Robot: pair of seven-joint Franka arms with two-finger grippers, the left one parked.
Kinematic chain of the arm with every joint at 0, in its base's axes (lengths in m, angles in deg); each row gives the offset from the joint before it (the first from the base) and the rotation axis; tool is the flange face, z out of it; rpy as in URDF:
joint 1: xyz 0 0 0.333 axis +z
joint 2: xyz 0 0 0 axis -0.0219 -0.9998 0
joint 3: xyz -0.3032 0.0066 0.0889 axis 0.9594 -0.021 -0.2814
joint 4: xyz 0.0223 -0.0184 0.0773 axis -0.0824 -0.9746 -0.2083
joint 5: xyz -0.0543 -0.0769 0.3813 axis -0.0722 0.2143 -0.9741
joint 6: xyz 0 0 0 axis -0.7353 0.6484 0.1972
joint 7: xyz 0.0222 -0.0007 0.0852 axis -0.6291 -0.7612 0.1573
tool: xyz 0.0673 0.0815 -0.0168 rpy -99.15 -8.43 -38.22
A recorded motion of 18 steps. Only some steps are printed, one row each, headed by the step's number.
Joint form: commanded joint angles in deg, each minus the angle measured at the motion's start. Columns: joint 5, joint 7, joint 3, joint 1, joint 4, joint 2, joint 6.
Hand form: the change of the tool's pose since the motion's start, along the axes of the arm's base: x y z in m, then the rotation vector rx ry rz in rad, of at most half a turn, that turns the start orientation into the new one. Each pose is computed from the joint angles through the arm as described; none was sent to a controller.
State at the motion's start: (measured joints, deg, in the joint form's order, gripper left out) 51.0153 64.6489 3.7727 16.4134 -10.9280 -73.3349 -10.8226
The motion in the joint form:
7: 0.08 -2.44 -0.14 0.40 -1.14 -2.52 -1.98
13: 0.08 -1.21 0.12 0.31 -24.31 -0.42 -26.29
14: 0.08 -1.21 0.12 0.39 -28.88 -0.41 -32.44
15: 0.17 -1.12 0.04 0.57 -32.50 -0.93 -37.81
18: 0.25 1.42 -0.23 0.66 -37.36 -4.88 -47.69
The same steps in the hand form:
7: 0.0150 0.0081 -0.0298 -0.0168 0.0285 -0.0336
13: 0.0074 0.0011 -0.1664 -0.0069 -0.0269 -0.0267
14: 0.0029 0.0017 -0.1944 -0.0079 -0.0546 -0.0273
15: -0.0009 0.0041 -0.2200 -0.0126 -0.0765 -0.0218
18: -0.0026 0.0076 -0.2784 -0.0333 -0.0982 0.0290

